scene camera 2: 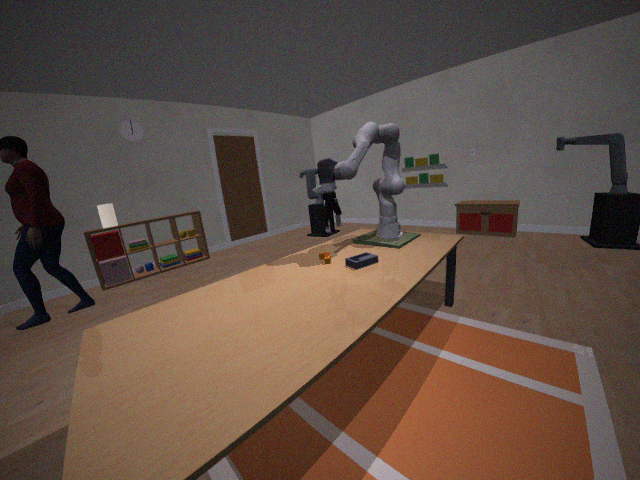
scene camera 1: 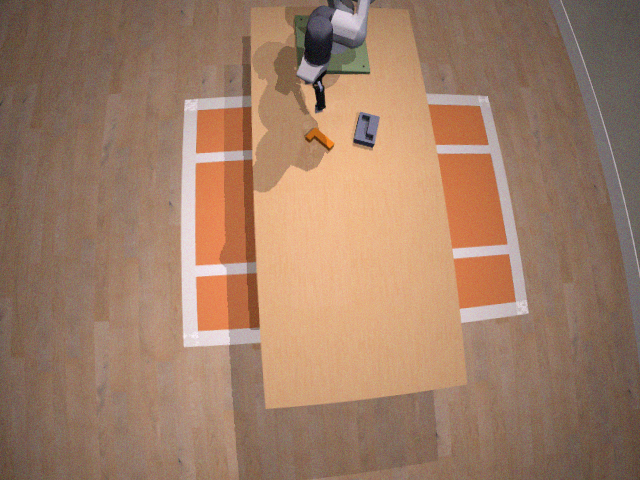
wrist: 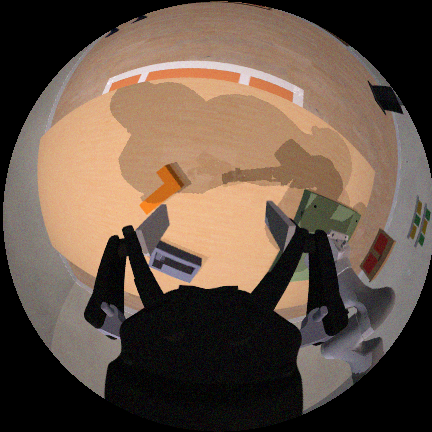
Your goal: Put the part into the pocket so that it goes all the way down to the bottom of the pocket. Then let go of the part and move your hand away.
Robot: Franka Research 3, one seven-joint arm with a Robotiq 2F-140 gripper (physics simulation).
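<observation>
The part is an orange L-shaped piece [scene camera 1: 320,139] [scene camera 2: 325,257] [wrist: 166,187] lying flat on the table. The grey-blue block [scene camera 1: 358,135] [scene camera 2: 361,260] [wrist: 190,275] with the L-shaped pocket in its top stands apart from it, to its right in the scene camera 1 view. My gripper [scene camera 1: 320,109] [wrist: 215,212] is open, with nothing between its fingers. It hangs above the table, between the arm's base and the orange part. In the wrist view the part is beyond the left fingertip and the block is below that fingertip.
The arm stands on a green base plate [scene camera 1: 356,65] [scene camera 2: 408,239] [wrist: 327,210] at the far end of the wooden table [scene camera 1: 361,310] [scene camera 2: 222,341]. The arm's shadow falls across the part. A person [scene camera 2: 33,206] stands on the floor at the left, away from the table.
</observation>
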